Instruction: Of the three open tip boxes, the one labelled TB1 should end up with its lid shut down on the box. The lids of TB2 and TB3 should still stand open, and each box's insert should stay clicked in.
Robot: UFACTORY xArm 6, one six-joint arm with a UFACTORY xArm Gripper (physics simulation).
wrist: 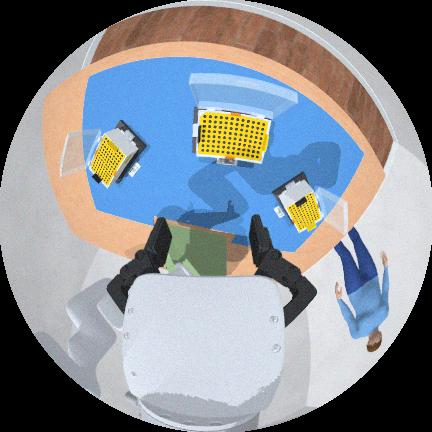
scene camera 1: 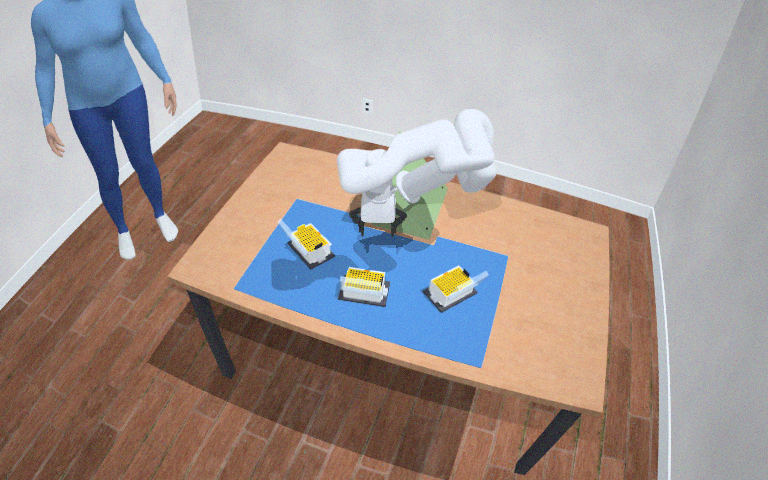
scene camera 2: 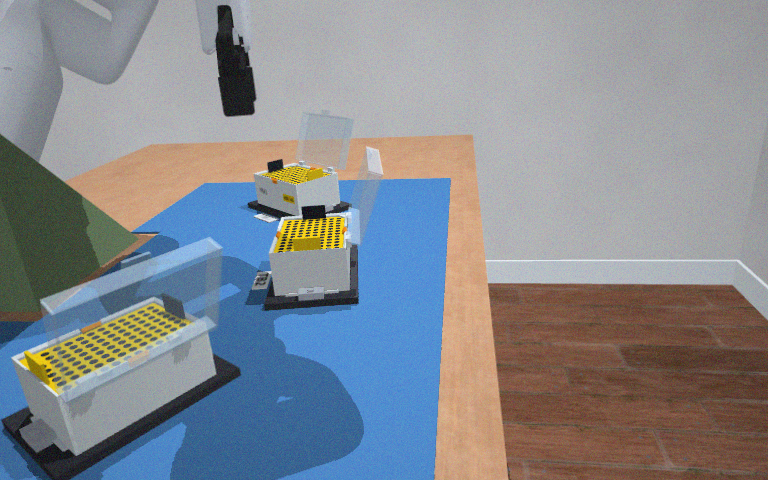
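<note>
Three white tip boxes with yellow inserts stand on dark bases, clear lids open; their label text is too small to read. The middle box has its lid up on the table's front side. The box at scene camera 1's left has its lid outward. The box at its right has its lid outward. The inserts look seated. My gripper is open and empty, high behind the middle box.
The boxes stand on a blue mat on a wooden table. A green wedge-shaped mount is at the arm's base. Small printed cards lie by the boxes. A person stands beyond the table's left end.
</note>
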